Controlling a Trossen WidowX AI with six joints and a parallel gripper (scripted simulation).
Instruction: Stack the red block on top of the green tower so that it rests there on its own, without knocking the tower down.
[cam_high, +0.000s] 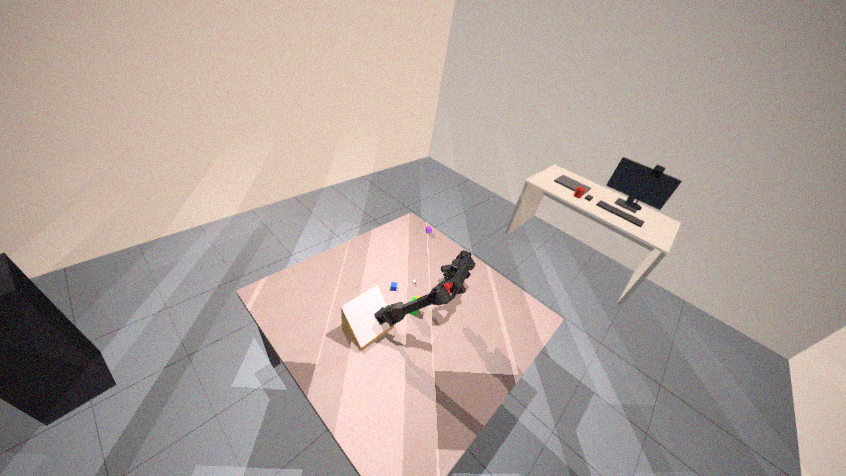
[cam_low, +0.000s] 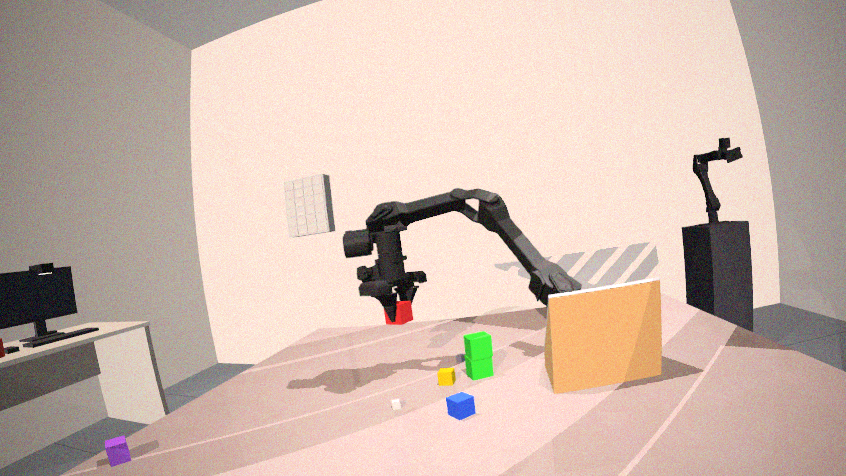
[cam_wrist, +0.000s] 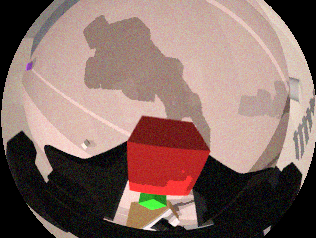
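My gripper tip is now 120 mm to the right of the yellow block, 110 mm above it and 100 mm past it. The rest, counted from my gripper tip: blue block (280 mm to the left, 130 mm behind, 110 mm below); then small white cube (230 mm to the left, 120 mm below); then red block (20 mm above).
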